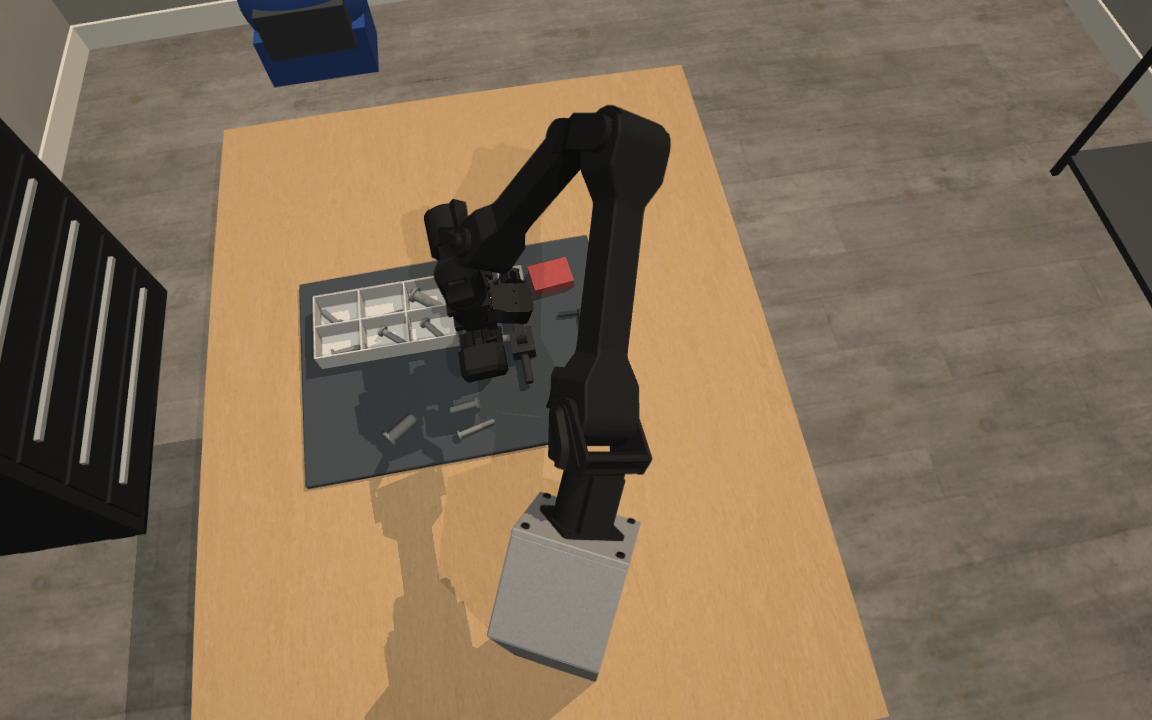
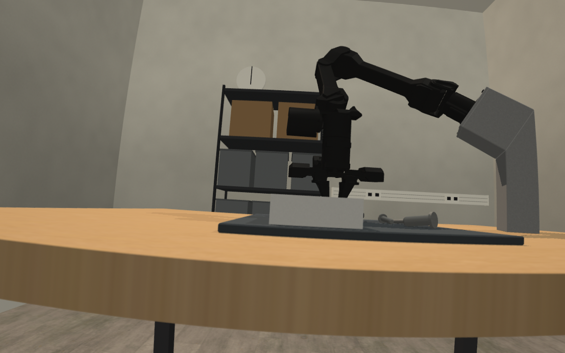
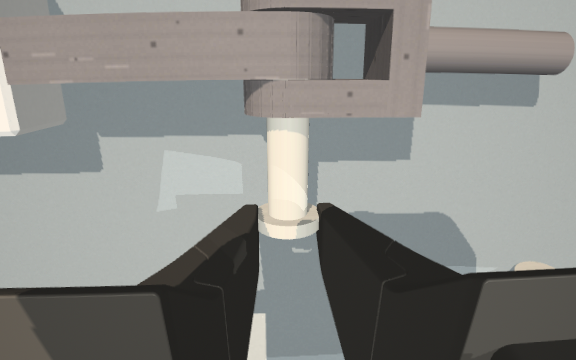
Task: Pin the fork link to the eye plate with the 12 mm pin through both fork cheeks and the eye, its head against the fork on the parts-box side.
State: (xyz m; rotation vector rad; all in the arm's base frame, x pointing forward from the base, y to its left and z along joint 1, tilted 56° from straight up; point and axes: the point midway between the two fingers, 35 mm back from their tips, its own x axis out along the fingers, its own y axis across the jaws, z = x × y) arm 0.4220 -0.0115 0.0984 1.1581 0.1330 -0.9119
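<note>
My gripper is now 1 cm past the grey eye plate, 5 cm to the left of it and 3 cm above it. The rest, counted from my hand: long thin pin (11 cm behind, 8 cm to the left, 4 cm below); then dark mat (2 cm ahead, 4 cm to the left, 5 cm below); then mount block (6 cm ahead, 9 cm to the right, 3 cm below).
</note>
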